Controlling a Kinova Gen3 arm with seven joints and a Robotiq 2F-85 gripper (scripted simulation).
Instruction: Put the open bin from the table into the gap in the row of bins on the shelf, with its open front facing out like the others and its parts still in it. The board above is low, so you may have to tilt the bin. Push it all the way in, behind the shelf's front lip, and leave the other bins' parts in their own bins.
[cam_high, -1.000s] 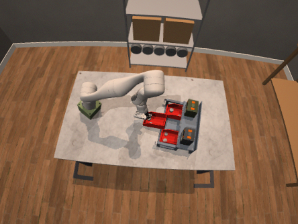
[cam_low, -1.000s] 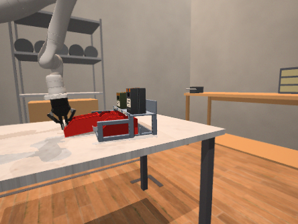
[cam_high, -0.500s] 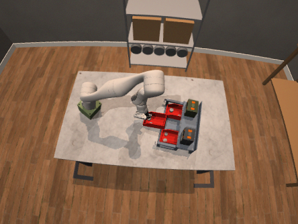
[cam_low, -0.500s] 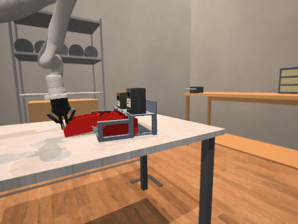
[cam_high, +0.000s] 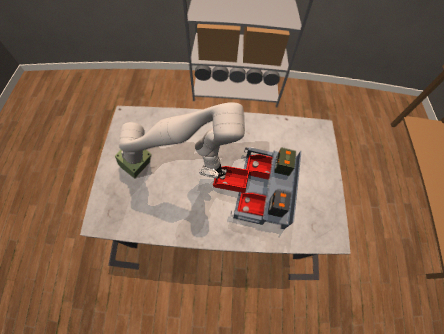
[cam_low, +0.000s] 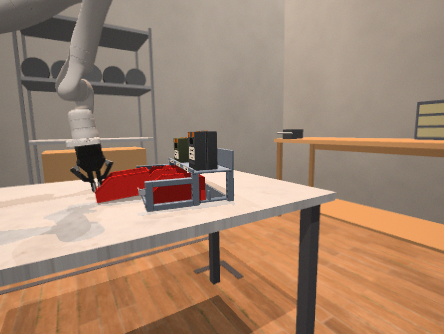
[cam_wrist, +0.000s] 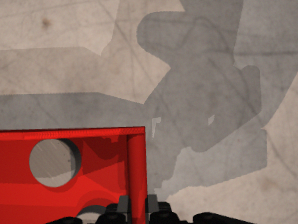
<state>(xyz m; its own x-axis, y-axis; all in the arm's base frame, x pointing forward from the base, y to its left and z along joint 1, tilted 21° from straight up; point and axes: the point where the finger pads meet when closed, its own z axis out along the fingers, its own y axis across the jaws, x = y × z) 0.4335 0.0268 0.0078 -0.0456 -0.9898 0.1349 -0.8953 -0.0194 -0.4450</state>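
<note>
The grey round part is 5 cm ahead of my hand, 3 cm to the right of it and 2 cm below it. The rest, counted from my hand: black tool case 32 cm ahead, 13 cm to the right, 12 cm above; grey shelf 26 cm ahead, 1 cm to the right, 2 cm above.
</note>
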